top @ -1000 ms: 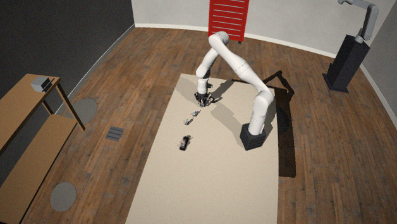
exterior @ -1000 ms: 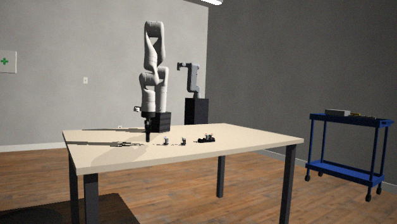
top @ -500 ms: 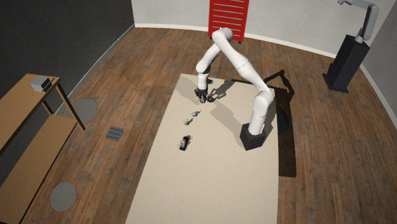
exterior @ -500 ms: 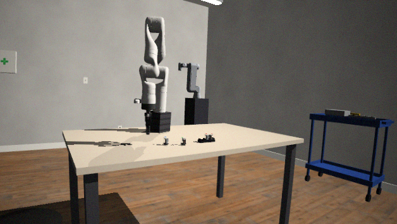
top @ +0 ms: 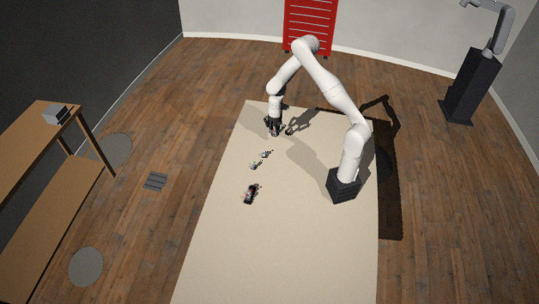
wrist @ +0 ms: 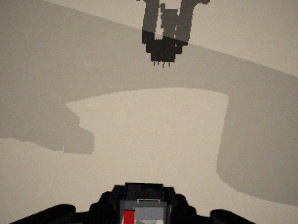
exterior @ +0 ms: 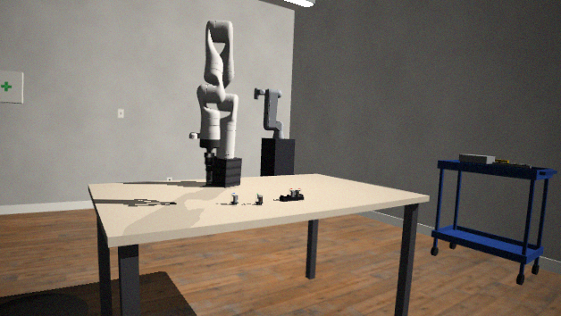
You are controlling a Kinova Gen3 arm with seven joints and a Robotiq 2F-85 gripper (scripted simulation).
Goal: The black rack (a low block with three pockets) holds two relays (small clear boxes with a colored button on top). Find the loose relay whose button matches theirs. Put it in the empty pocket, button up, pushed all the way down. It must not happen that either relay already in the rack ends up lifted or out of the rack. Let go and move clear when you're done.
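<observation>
Now: hand 90 mm to the right of the relay, 90 mm above it and 40 mm short of it.
</observation>
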